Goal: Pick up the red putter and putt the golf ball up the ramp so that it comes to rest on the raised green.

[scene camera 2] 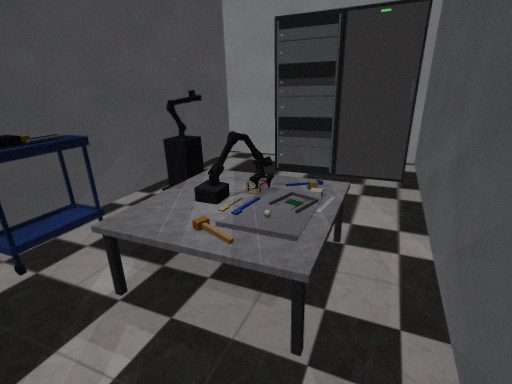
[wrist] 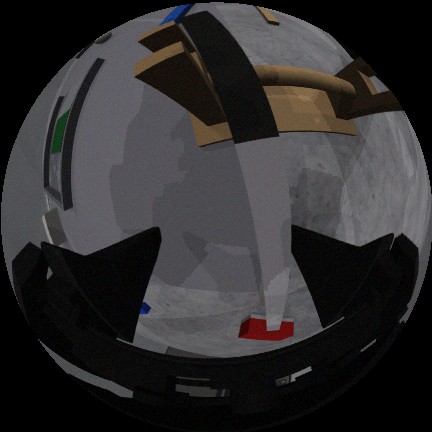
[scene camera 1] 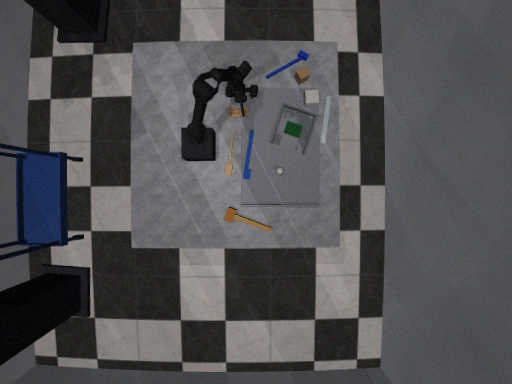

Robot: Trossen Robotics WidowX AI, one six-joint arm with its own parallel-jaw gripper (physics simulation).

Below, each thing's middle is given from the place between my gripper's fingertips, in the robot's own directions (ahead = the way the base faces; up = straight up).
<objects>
The wooden stand point(wrist: 301, 99) lies 90 mm to the right of my hand, 40 mm behind it and 30 mm above it.
</objects>
